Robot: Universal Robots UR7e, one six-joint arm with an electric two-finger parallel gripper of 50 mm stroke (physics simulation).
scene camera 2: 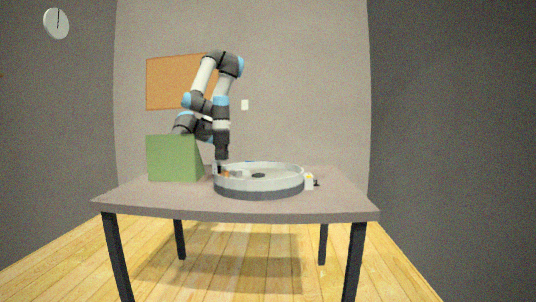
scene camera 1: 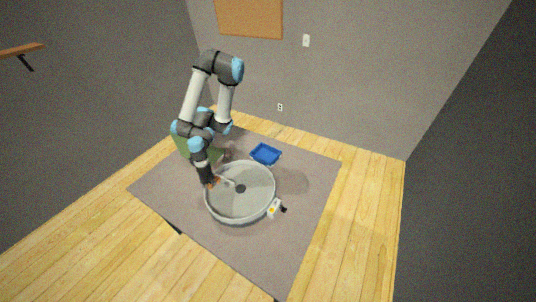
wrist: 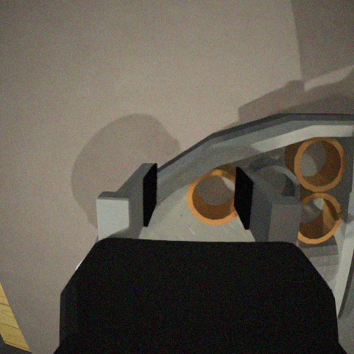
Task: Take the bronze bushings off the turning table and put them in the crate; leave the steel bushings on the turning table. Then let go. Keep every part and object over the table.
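Observation:
My gripper is open and points down at the left edge of the turning table. In the wrist view a bronze bushing stands upright between the spread fingers, nearer the right finger and not gripped. A grey steel bushing is partly hidden behind the right finger. Two more bronze bushings, an upper one and a lower one, stand at the right, beside the steel one. The blue crate stands behind the turning table.
A light bar crosses the turning table near the gripper. A green block stands left of the turning table. A small white box with a yellow mark sits against its right rim.

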